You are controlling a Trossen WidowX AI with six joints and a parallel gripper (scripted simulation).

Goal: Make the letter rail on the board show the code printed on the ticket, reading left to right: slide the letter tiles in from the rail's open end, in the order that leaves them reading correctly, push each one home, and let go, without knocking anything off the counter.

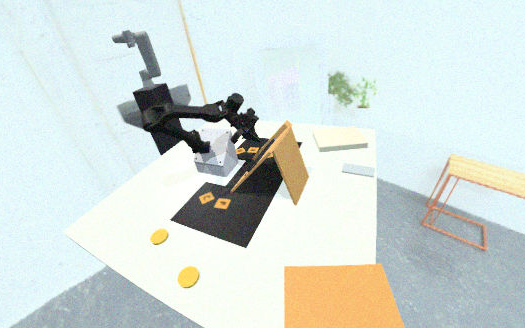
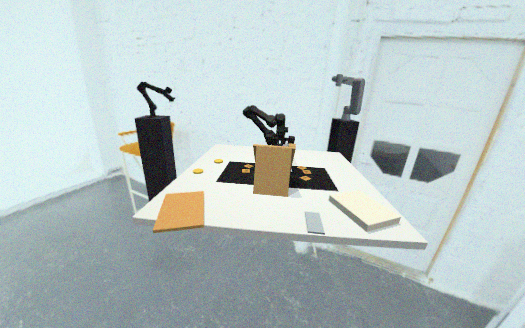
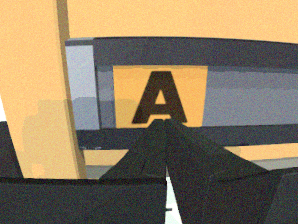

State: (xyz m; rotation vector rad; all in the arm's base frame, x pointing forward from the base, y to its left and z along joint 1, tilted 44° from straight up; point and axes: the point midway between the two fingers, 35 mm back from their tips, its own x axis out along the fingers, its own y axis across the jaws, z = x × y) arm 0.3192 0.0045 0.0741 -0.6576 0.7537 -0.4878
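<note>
My gripper tip is now 3 cm past the letter tile, 21 cm to the right of it and 21 cm above it. The rest, counted from my gripper tip: white ticket: 3 cm behind, 1 cm to the left, 11 cm below; black mat: 13 cm behind, 2 cm to the left, 21 cm below; grey card: 45 cm ahead, 10 cm to the left, 21 cm below.
</note>
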